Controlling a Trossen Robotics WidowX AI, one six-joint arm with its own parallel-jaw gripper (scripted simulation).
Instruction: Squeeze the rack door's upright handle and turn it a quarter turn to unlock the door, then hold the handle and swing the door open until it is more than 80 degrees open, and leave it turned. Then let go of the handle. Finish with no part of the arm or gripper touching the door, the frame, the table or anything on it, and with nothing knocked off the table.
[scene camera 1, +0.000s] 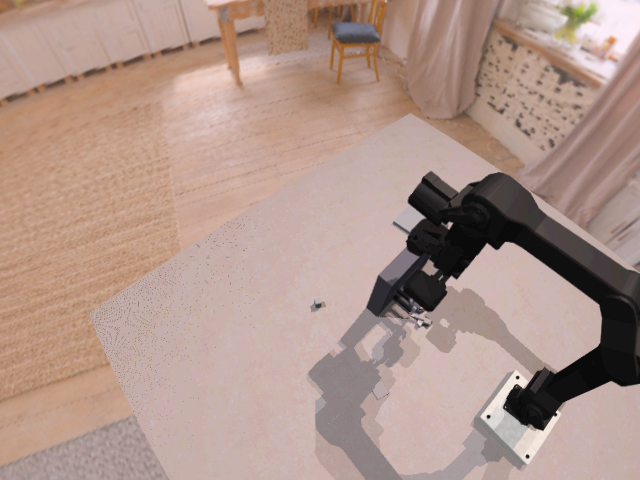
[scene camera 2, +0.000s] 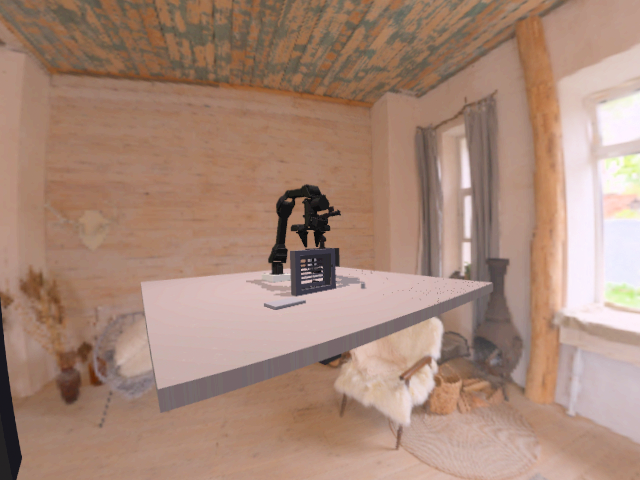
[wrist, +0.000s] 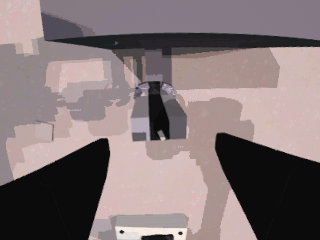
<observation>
The gripper (scene camera 1: 433, 284) is open, holding nothing. Also in view: a dark rack (scene camera 1: 386, 281).
The gripper is seen too in the wrist view (wrist: 163, 143). The dark rack shows as well in scene camera 2 (scene camera 2: 295, 266) and in the wrist view (wrist: 97, 31).
</observation>
